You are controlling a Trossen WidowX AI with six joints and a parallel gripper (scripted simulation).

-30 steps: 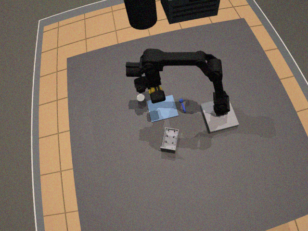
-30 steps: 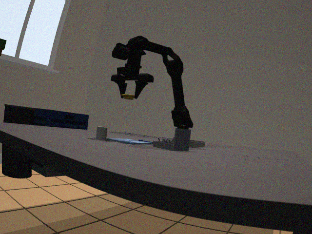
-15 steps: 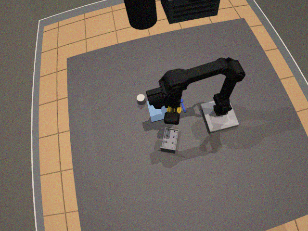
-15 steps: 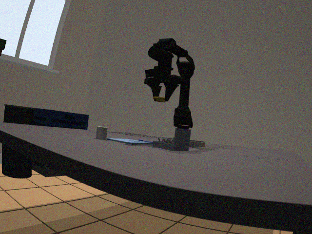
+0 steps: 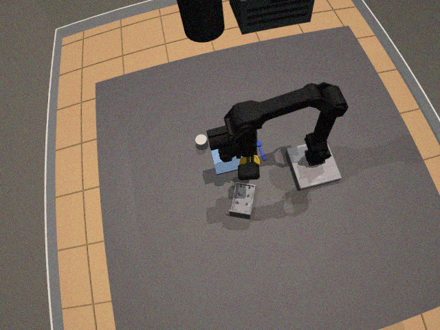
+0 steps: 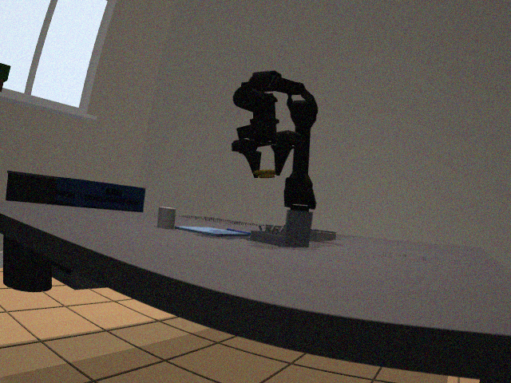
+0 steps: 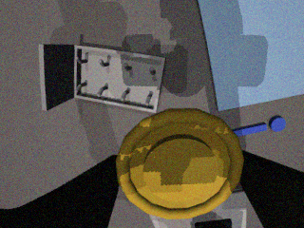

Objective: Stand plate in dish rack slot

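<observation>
My gripper tip is now 13 cm above the grey dish rack, 8 cm to the right of it and 4 cm short of it. From my gripper tip the other things lie so: yellow plate (1 cm above); then blue spoon (15 cm below, 11 cm to the right, 7 cm behind); then light blue mat (15 cm below, 11 cm to the right, 4 cm ahead).
</observation>
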